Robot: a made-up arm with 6 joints.
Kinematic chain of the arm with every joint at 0, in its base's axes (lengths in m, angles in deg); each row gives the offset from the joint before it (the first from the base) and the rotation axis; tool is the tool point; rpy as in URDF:
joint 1: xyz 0 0 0.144 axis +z
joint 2: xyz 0 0 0 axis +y
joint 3: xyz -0.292 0 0.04 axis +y
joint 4: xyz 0.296 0 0.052 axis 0.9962 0 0.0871
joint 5: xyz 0 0 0 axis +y
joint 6: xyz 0.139 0 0.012 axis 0.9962 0 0.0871
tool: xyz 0 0 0 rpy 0 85 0
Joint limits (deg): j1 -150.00..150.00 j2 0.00..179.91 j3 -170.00..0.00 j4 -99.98..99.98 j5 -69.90..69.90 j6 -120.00..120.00
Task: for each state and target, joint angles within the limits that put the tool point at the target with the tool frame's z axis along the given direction. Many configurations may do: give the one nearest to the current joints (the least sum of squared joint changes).
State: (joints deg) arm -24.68 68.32 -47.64 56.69 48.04 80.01
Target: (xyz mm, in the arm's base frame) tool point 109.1 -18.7 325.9 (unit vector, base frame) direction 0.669 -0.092 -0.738
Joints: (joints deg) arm -20.44 23.23 -39.53 9.04 69.77 80.01
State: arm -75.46 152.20 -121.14 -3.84 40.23 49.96
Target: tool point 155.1 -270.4 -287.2 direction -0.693 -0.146 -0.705
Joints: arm -44.78 179.80 -91.90 -51.35 49.31 49.96
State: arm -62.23 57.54 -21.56 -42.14 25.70 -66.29
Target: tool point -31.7 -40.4 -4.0 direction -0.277 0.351 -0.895
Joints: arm -85.50 102.13 -0.11 -43.77 21.05 -66.29
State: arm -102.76 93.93 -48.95 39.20 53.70 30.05
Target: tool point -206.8 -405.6 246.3 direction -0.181 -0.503 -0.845
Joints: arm -118.43 99.43 -77.71 6.97 41.47 30.05
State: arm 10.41 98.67 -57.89 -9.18 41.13 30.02
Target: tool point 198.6 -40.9 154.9 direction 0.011 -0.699 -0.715
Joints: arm 16.04 75.61 -28.33 -45.99 69.76 30.02
